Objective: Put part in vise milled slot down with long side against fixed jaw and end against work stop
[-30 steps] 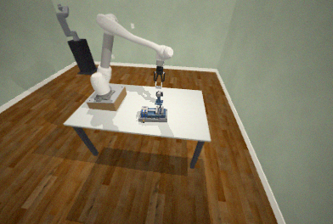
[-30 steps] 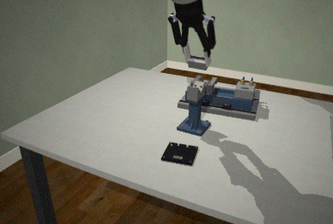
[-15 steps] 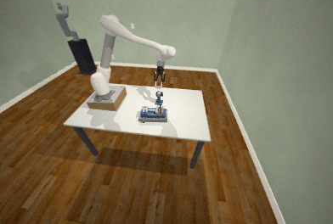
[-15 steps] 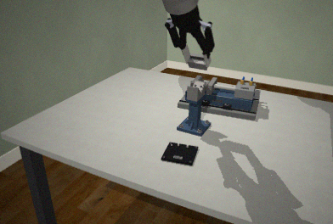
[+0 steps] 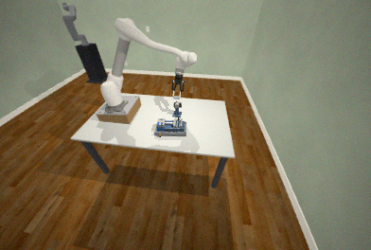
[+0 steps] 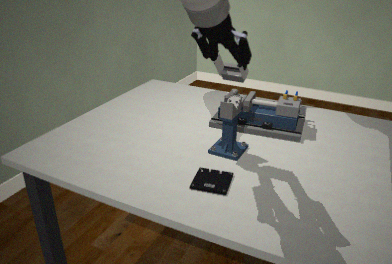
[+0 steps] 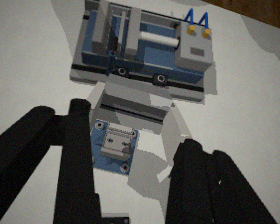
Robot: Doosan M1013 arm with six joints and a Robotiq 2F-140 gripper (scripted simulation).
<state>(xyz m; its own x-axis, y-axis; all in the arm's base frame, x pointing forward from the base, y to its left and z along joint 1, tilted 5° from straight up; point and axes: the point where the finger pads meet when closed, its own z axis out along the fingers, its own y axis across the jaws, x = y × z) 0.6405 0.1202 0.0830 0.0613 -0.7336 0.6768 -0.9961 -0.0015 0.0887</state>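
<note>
Right now the part is 2 cm to the right of my hand and 2 cm below it. Also, from my hand: work stop: 18 cm to the right, 16 cm below, 5 cm ahead; blue foot: 25 cm below, 1 cm to the right; blue v-block stand: 20 cm below, 1 cm to the right.
</note>
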